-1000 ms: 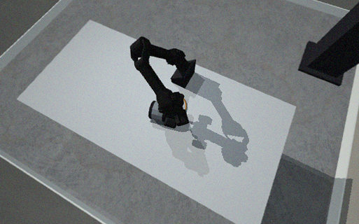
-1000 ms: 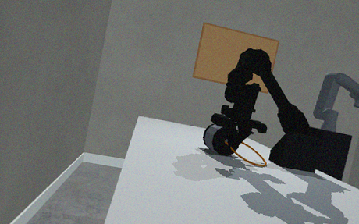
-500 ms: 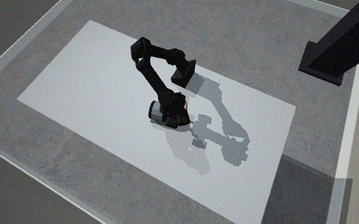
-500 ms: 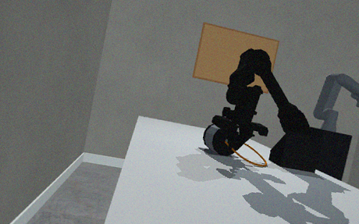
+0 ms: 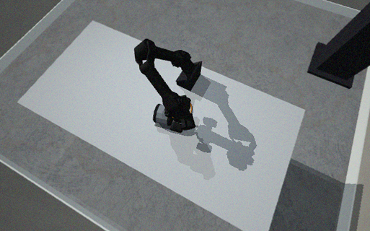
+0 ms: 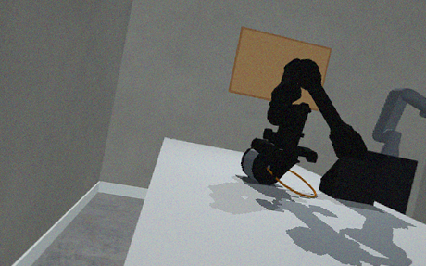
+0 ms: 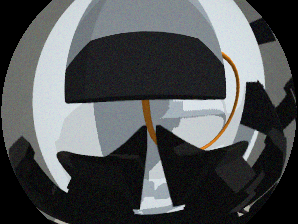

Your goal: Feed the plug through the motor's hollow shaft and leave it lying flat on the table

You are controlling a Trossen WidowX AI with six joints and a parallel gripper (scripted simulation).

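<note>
Right now the plug is 3 cm ahead of my hand, 11 cm to the right of it and 1 cm below it.
</note>
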